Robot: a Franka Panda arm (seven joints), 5 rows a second.
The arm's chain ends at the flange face. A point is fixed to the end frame.
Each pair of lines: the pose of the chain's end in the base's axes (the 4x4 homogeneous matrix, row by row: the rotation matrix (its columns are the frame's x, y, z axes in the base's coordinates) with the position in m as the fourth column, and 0 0 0 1 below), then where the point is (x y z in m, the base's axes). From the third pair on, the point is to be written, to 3 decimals.
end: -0.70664 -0.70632 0.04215 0.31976; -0.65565 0.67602 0.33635 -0.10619; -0.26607 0.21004 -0.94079 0.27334; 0 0 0 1
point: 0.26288 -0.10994 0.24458
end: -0.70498 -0.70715 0.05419 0.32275; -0.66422 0.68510 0.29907 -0.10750; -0.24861 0.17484 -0.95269 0.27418; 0 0 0 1
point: 0.26621 -0.11226 0.24491
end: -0.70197 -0.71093 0.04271 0.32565; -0.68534 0.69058 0.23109 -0.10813; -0.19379 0.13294 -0.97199 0.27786; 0 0 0 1
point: 0.269 -0.115 0.250
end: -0.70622 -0.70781 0.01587 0.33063; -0.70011 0.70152 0.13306 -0.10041; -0.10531 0.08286 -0.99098 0.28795; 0 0 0 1
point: 0.273 -0.110 0.262
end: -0.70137 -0.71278 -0.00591 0.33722; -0.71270 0.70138 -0.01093 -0.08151; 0.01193 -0.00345 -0.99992 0.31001; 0 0 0 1
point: 0.279 -0.095 0.287
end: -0.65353 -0.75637 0.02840 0.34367; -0.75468 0.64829 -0.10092 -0.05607; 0.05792 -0.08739 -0.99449 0.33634; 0 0 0 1
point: 0.288 -0.076 0.313
